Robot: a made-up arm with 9 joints.
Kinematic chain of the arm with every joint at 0, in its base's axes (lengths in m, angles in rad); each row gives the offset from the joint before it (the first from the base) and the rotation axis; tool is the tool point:
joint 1: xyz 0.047 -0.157 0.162 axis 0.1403 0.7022 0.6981
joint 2: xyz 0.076 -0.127 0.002 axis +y
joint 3: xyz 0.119 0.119 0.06 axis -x
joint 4: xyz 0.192 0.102 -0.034 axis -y
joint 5: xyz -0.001 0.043 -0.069 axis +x
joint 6: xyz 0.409 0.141 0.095 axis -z
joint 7: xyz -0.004 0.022 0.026 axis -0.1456 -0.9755 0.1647
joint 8: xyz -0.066 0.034 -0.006 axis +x
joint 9: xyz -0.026 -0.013 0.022 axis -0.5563 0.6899 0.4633
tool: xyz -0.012 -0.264 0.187
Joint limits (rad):
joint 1: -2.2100..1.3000
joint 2: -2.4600..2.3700
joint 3: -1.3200..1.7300
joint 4: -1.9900..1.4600
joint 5: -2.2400..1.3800
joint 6: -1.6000..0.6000
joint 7: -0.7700..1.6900
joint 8: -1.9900..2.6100
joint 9: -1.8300..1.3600
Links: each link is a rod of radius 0.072 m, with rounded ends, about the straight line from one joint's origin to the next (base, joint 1, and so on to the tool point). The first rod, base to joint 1, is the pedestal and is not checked.
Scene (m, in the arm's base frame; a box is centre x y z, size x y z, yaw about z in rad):
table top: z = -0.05
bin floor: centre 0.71 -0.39 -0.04 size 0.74 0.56 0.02 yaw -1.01
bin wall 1: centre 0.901 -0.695 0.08 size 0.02 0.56 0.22 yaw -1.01
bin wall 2: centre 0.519 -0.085 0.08 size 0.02 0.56 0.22 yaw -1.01
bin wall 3: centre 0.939 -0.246 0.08 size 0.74 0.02 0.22 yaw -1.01
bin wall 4: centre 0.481 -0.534 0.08 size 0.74 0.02 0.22 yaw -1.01
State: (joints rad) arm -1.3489 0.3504 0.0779 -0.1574 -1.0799 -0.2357 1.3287 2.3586 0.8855
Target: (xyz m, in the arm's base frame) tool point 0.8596 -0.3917 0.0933
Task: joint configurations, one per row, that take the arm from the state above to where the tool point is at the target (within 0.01 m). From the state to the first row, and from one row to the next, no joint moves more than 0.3 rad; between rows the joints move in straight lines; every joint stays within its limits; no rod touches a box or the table.
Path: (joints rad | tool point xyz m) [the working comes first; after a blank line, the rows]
Joints at the target: -1.4357 0.3232 -0.2553 -0.8868 -1.1575 -0.7359 1.0744 2.6100 0.6448
Straight joint move there: touches bin wall 1.

1: -1.4622 0.2967 -0.0830 -0.3310 -1.2435 -0.3462 1.1858 2.4522 0.8973 | 0.8385 -0.8005 0.5321
2: -1.5755 0.2430 -0.2439 -0.5046 -1.4071 -0.4567 1.0429 2.5458 0.9091 | 0.7897 -0.7654 0.5008
3: -1.5056 0.2831 -0.2496 -0.6957 -1.2823 -0.5963 1.0587 2.5779 0.7769 | 0.8687 -0.6040 0.2750
4: -1.4357 0.3232 -0.2553 -0.8868 -1.1575 -0.7359 1.0744 2.6100 0.6448 | 0.8596 -0.3917 0.0934

